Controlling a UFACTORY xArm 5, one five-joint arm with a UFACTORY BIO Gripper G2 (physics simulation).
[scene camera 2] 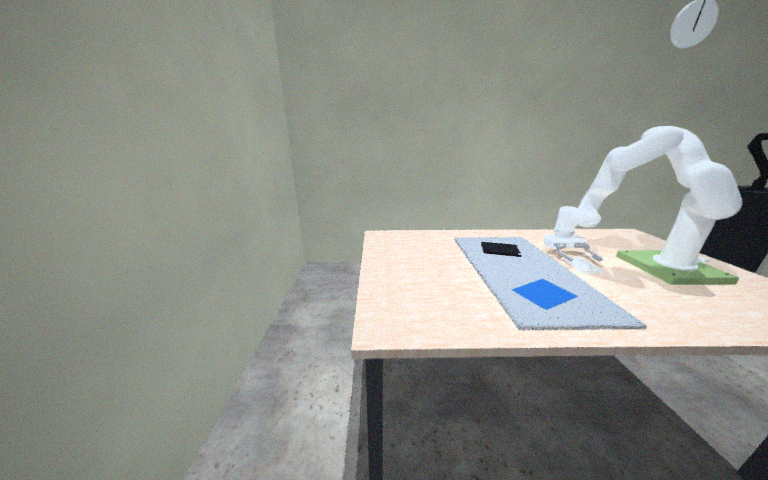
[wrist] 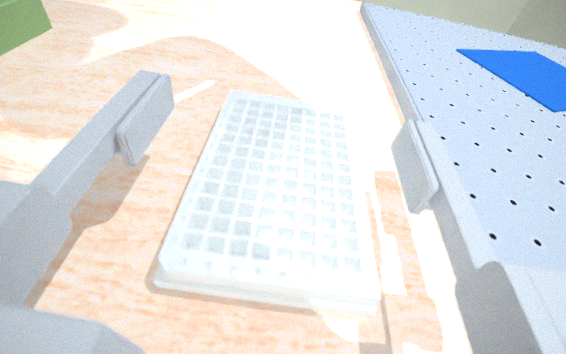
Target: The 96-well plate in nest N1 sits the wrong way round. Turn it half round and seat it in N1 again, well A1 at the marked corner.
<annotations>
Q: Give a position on a white 96-well plate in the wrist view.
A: At 275, 212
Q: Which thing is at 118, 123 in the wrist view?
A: My gripper.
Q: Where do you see a blue square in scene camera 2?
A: At 546, 295
</annotations>
